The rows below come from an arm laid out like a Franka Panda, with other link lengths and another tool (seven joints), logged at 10 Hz.
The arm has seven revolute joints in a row. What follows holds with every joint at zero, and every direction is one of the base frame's. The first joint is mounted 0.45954 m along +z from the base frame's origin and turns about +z. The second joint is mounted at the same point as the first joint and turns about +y. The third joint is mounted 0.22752 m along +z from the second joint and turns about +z. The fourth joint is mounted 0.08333 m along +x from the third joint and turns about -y. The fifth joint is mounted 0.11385 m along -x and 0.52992 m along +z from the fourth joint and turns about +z. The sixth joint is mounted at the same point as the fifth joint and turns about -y. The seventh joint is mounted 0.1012 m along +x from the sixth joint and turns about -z. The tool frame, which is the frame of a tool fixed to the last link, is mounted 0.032 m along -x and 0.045 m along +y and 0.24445 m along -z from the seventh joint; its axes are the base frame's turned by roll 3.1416, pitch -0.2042 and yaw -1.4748 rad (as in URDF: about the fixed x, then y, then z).
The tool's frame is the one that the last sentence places.
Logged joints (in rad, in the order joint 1, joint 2, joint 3, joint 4, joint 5, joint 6, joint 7), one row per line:
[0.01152, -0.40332, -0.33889, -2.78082, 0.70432, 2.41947, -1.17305]
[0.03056, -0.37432, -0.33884, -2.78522, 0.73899, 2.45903, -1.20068]
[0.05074, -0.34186, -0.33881, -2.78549, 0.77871, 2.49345, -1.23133]
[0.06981, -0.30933, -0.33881, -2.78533, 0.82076, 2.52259, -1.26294]
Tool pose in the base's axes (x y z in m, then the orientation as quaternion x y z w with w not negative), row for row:
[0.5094, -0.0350, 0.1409, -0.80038, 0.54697, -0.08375, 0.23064]
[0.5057, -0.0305, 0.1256, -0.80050, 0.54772, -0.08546, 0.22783]
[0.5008, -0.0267, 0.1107, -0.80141, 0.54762, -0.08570, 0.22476]
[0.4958, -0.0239, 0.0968, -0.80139, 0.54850, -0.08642, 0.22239]
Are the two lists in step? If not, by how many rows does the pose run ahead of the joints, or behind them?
The pose runs 2 rows ahead of the joints: the pose in row i belongs to the joints in row i + 2.
